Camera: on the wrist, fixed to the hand. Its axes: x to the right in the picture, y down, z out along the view.
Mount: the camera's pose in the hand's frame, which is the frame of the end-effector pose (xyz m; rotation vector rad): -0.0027 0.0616 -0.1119 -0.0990 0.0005 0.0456
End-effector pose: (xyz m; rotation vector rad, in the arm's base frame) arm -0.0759 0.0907 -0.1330 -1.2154 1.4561 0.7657
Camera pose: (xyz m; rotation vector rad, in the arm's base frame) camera -0.1691 0.0062 -0.1108 -1.2605 1.4651 0.8774
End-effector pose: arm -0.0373 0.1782 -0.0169 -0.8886 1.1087 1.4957
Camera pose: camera -0.0987 0.0678 -0.0362 -0.9370 1.0691 1.5994
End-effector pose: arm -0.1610 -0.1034 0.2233 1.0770 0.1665 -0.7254
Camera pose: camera -0.1012 0.0093 0.2159 0.9837 0.1760 -0.6692
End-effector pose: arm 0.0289 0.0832 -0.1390 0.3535 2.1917 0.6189
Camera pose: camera -0.0534 0.0988 -0.0425 0.3520 2.1495 0.7497
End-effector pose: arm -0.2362 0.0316 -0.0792 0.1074 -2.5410 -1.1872
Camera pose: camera -0.1924 -0.0098 0.0335 0.0260 -2.4654 -1.2922
